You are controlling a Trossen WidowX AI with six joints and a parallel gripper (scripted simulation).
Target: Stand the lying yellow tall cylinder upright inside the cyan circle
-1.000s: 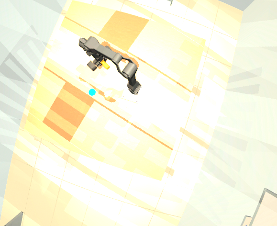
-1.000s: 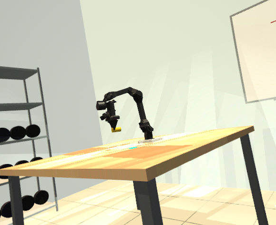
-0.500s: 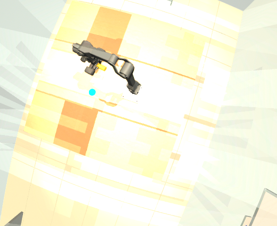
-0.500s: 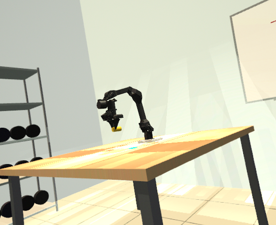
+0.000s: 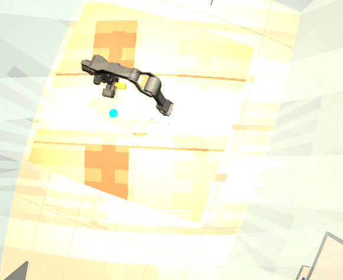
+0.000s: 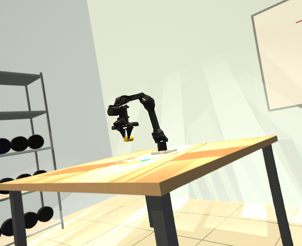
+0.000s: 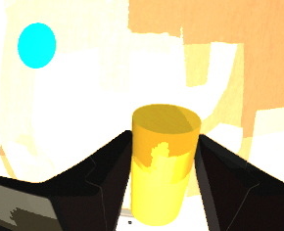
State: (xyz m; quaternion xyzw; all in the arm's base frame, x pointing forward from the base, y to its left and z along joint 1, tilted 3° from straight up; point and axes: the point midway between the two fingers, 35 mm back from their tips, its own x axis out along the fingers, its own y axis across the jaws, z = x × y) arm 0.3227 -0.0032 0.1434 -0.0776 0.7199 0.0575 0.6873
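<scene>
Now: gripper tip 2 cm past the yellow tall cylinder. Also, from my gripper tip: cyan circle: 15 cm to the left, 14 cm below, 1 cm ahead.
</scene>
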